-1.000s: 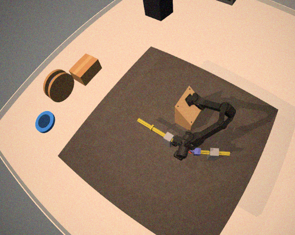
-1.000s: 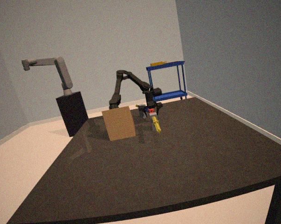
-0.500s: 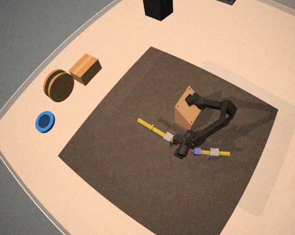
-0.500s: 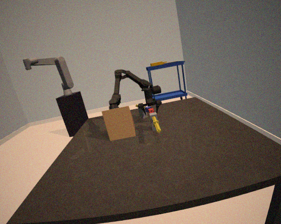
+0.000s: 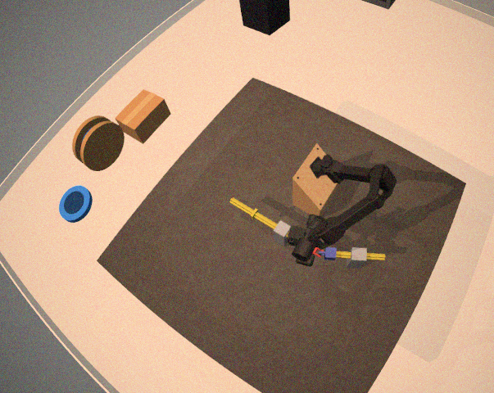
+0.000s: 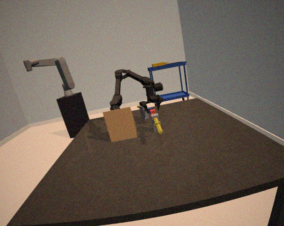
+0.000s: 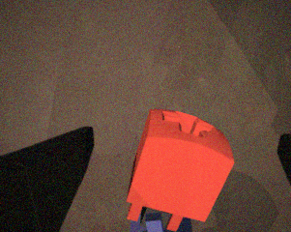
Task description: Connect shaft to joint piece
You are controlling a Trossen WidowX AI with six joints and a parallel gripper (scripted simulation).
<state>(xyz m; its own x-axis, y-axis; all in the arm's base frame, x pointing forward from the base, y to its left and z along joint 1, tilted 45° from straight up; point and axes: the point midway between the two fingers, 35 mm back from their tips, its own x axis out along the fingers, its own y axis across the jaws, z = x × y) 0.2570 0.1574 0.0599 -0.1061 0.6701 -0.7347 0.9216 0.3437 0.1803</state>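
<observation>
The red joint piece lies 2 cm to the left of my gripper tip and 1 cm below it.
</observation>
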